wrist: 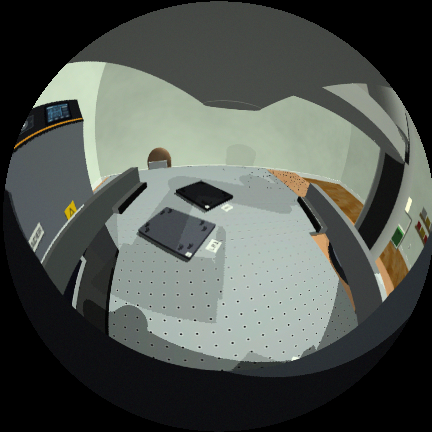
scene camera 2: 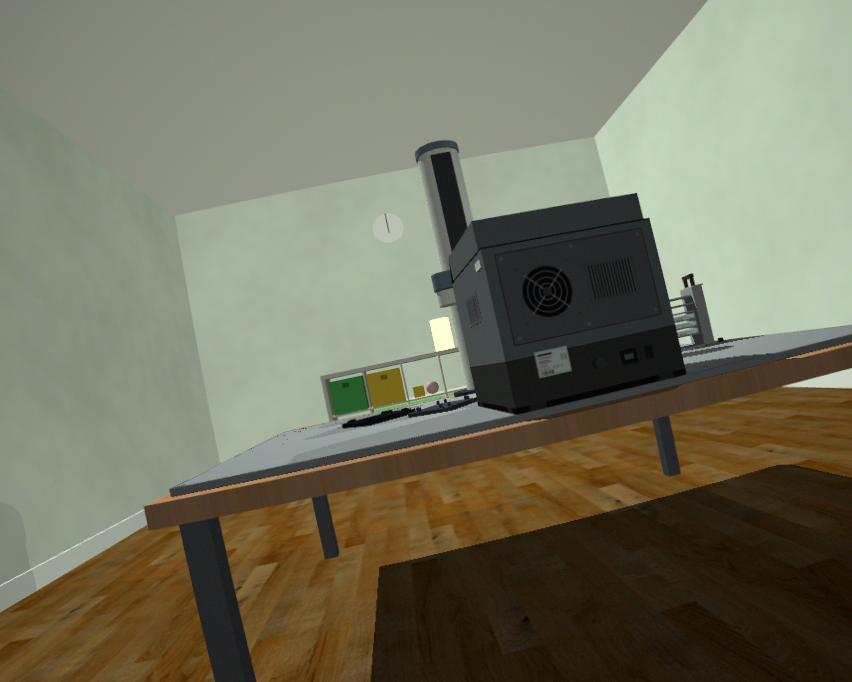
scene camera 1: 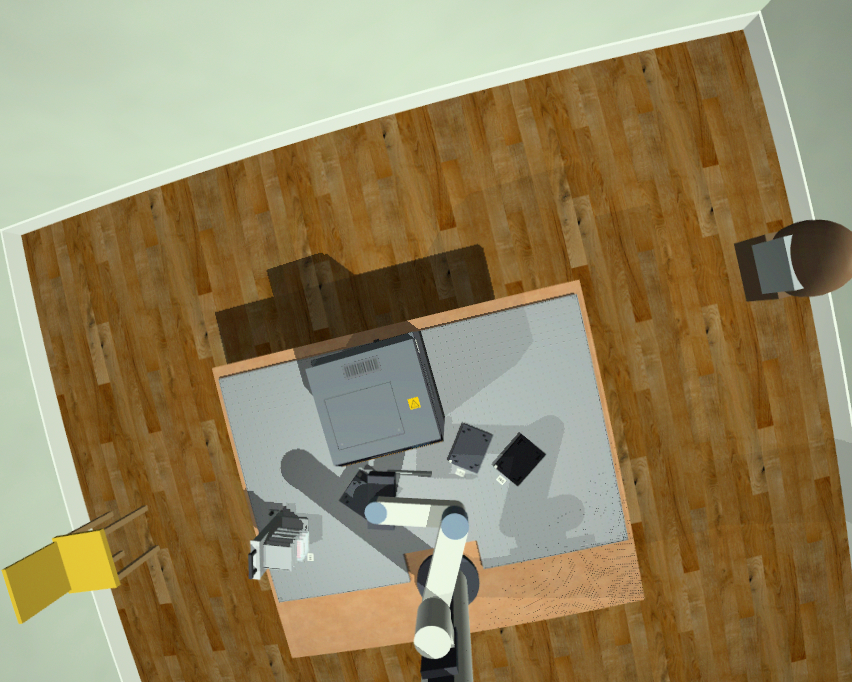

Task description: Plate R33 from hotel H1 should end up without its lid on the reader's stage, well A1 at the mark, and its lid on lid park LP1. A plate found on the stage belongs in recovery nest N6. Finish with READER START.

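Places are measured from the arm's base along level axes (x ahead, y left, z up), in centimetres.
Pixels of known places: gripper, fingertip midpoint: (wrist: 222,178) (scene camera 1: 431,497).
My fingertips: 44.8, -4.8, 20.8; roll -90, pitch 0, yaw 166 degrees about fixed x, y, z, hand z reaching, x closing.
Note:
For each thing: its top centre in the pictures, then the offset to it from my fingertips, as dx, dy, dz. "spot": a spot on its surface instead.
- Lid park LP1 at its top centre: (wrist: 174,223) (scene camera 2: 442,401) (scene camera 1: 470,449) +7.1, -16.0, -17.5
- black recovery nest N6 at its top centre: (scene camera 2: 378,414) (wrist: 203,189) (scene camera 1: 520,461) -1.4, -33.2, -17.7
- reader at its top centre: (scene camera 2: 532,228) (scene camera 1: 372,405) +37.1, +7.7, +15.4
- dark grey regrip pad at a spot on its surface: (scene camera 1: 353,488) spot: +2.9, +30.4, -13.5
My gripper (scene camera 1: 424,489) (wrist: 222,178) is open and empty, beside the reader's front and left of lid park LP1 in scene camera 1. Lid park LP1 (scene camera 1: 470,446) (wrist: 177,232) is a dark grey pad with small corner posts and no lid on it. The black recovery nest N6 (scene camera 1: 519,458) (wrist: 204,195) lies beyond it, bare; its tag is hardly legible. The reader (scene camera 1: 369,405) (scene camera 2: 568,298) (wrist: 45,170) is a big grey box; its stage cannot be made out. Hotel H1 (scene camera 1: 255,558) (scene camera 2: 703,312) holds several plates; R33 cannot be told apart.
A dark grey regrip pad (scene camera 1: 353,488) lies partly under the gripper in scene camera 1. The arm's column (scene camera 2: 446,199) (wrist: 382,200) rises at the table's wooden edge. A yellow chair (scene camera 1: 85,561) stands on the floor beyond the hotel.

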